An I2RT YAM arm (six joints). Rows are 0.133 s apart.
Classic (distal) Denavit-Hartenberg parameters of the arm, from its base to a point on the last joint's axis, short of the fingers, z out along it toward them. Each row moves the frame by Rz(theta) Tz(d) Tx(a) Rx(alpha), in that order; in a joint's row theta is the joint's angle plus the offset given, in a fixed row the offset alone. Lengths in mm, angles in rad.
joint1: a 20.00, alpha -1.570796, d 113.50, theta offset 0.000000
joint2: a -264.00, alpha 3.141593, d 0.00, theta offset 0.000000
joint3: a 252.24, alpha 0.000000, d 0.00, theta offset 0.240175
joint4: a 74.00, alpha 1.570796, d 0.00, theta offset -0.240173
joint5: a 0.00, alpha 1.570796, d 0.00, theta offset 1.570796
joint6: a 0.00, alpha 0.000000, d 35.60, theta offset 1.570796
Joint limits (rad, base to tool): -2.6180..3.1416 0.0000..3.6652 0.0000..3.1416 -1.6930..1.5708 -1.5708..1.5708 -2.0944..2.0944
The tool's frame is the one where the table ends.
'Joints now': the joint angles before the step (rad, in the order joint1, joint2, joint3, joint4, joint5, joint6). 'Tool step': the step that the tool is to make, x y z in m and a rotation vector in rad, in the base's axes. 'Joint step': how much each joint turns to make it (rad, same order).
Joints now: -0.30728, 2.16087, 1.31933, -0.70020, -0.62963, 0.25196
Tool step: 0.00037, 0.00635, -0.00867, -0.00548, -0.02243, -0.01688
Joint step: 0.01640, 0.00115, -0.04155, 0.09001, 0.00038, 0.04120
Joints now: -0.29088, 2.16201, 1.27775, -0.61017, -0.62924, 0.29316
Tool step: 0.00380, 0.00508, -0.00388, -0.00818, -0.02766, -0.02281
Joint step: 0.01603, 0.00039, -0.02135, 0.07857, 0.00420, 0.04769
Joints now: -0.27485, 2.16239, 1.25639, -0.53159, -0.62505, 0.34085
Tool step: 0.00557, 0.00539, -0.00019, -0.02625, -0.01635, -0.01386
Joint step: 0.01945, 0.00039, -0.00113, 0.04500, 0.02594, 0.03623
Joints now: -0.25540, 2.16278, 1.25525, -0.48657, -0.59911, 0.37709
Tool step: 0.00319, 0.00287, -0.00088, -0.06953, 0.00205, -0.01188
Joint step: 0.01487, 0.00000, -0.00001, 0.02365, 0.07172, 0.01601
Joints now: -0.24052, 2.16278, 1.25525, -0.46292, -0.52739, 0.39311
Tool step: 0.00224, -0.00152, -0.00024, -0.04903, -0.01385, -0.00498
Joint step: 0.00115, 0.00002, 0.00002, 0.02327, 0.04463, -0.00381
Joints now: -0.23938, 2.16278, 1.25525, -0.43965, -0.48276, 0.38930
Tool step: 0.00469, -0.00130, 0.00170, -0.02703, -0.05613, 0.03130
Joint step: 0.00001, -0.00039, 0.00267, 0.04044, 0.00496, -0.03776
